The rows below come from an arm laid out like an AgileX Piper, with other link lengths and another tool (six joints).
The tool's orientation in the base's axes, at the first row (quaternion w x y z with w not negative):
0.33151, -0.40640, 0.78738, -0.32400
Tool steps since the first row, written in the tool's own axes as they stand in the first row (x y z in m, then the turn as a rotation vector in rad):
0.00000, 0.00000, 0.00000, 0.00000, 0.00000, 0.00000
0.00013, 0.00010, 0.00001, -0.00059, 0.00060, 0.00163
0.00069, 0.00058, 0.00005, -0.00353, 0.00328, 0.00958
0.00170, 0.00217, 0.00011, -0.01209, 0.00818, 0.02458
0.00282, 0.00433, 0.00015, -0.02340, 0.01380, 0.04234
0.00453, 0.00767, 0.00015, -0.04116, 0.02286, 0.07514
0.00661, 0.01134, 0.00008, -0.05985, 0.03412, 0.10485
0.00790, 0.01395, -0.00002, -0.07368, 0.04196, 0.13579
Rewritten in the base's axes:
0.00000, 0.00000, 0.00000, 0.00000, 0.00000, 0.00000
-0.00009, -0.00007, -0.00012, 0.00129, 0.00039, -0.00124
-0.00052, -0.00034, -0.00066, 0.00772, 0.00222, -0.00711
-0.00160, -0.00048, -0.00219, 0.02127, 0.00818, -0.01727
-0.00299, -0.00046, -0.00419, 0.03791, 0.01615, -0.02885
-0.00518, -0.00038, -0.00724, 0.06781, 0.02760, -0.05002
-0.00773, -0.00046, -0.01060, 0.09477, 0.04160, -0.07091
-0.00950, -0.00033, -0.01291, 0.12196, 0.04958, -0.09109

